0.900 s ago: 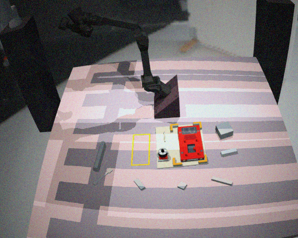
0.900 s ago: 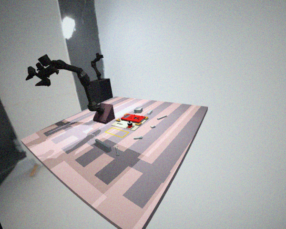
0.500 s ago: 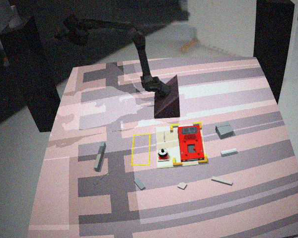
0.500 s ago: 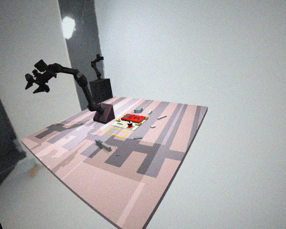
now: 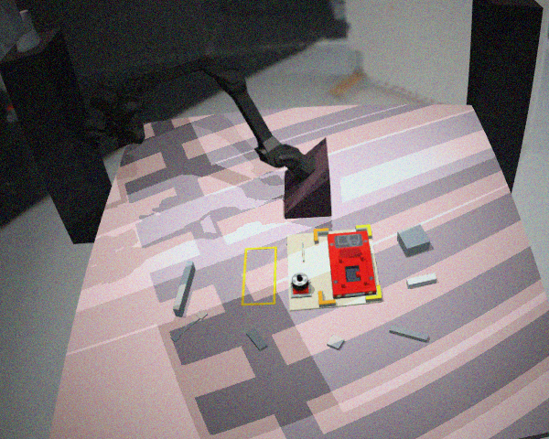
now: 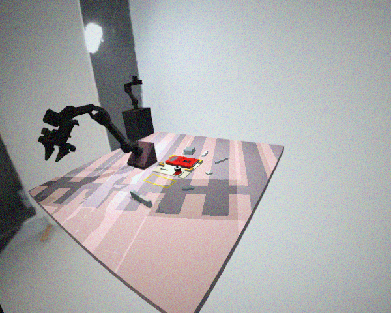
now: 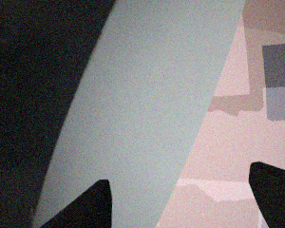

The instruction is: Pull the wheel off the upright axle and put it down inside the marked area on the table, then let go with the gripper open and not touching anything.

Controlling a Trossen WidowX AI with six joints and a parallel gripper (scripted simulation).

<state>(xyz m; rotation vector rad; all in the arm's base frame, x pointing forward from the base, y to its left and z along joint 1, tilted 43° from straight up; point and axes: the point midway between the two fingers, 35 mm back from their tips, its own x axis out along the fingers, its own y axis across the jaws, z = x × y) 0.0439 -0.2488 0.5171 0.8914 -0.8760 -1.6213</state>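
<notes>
The wheel lies 520 mm to the left of my gripper tip, 320 mm ahead of it and 230 mm below it. Also, from my gripper tip: axle (520 mm to the left, 320 mm ahead, 230 mm below).
</notes>
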